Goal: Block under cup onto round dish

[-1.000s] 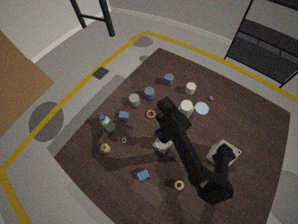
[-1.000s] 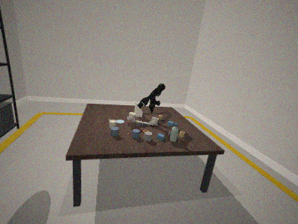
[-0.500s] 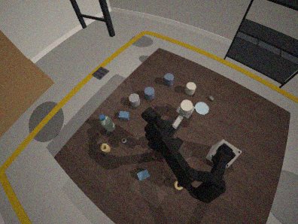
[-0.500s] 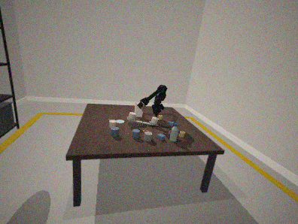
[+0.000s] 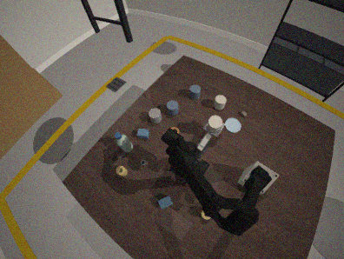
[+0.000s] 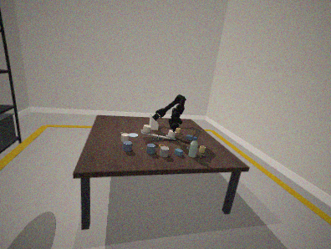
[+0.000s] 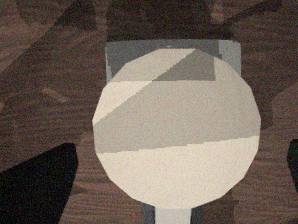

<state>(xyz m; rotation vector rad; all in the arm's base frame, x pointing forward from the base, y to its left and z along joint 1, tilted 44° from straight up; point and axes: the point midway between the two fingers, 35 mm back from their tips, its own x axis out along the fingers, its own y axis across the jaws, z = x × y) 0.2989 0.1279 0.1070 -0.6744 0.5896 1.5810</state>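
My gripper tip is 2 cm to the right of the cream cup and 4 cm above it. From my gripper tip the other things lie so: round light-blue dish: 6 cm behind, 38 cm to the right, 9 cm below.
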